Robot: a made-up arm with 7 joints. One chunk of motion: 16 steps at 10 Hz.
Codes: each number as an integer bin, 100 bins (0 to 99) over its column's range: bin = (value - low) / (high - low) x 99, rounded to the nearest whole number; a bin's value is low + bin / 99 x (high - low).
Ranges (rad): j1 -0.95..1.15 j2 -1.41..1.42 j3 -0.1..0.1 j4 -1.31..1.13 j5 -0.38..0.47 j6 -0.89..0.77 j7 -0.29..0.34
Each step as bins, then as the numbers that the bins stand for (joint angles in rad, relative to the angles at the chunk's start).
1 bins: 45 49 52 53 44 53 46
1 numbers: 0.0045 -0.0093 0.0051 -0.0037 -0.0022 -0.0013 0.0027
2 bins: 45 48 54 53 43 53 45
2 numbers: 0.0045 -0.0379 0.0091 -0.0037 -0.0108 -0.0013 -0.0036
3 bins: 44 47 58 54 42 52 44
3 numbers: -0.0167 -0.0665 0.0172 0.0209 -0.0194 -0.0181 -0.0100
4 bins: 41 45 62 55 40 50 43
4 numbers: -0.0803 -0.1236 0.0253 0.0456 -0.0366 -0.0516 -0.0164
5 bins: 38 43 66 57 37 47 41
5 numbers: -0.1439 -0.1808 0.0333 0.0948 -0.0623 -0.1019 -0.0291
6 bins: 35 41 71 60 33 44 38
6 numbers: -0.2076 -0.2380 0.0434 0.1688 -0.0967 -0.1522 -0.0482
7 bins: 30 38 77 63 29 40 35
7 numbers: -0.3136 -0.3237 0.0556 0.2427 -0.1310 -0.2193 -0.0673
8 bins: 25 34 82 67 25 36 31
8 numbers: -0.4197 -0.4381 0.0657 0.3413 -0.1654 -0.2864 -0.0927
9 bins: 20 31 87 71 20 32 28
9 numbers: -0.5258 -0.5238 0.0758 0.4399 -0.2083 -0.3534 -0.1118
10 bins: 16 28 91 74 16 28 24
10 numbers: -0.6106 -0.6096 0.0838 0.5138 -0.2426 -0.4205 -0.1373
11 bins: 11 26 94 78 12 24 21
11 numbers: -0.7167 -0.6668 0.0899 0.6124 -0.2770 -0.4876 -0.1564
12 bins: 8 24 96 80 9 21 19
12 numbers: -0.7803 -0.7239 0.0939 0.6617 -0.3027 -0.5379 -0.1691
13 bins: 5 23 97 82 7 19 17
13 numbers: -0.8439 -0.7525 0.0960 0.7110 -0.3199 -0.5714 -0.1818
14 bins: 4 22 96 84 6 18 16
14 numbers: -0.8652 -0.7811 0.0939 0.7603 -0.3285 -0.5882 -0.1882
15 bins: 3 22 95 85 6 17 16
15 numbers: -0.8864 -0.7811 0.0919 0.7849 -0.3285 -0.6049 -0.1882
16 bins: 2 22 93 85 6 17 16
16 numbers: -0.9076 -0.7811 0.0879 0.7849 -0.3285 -0.6049 -0.1882
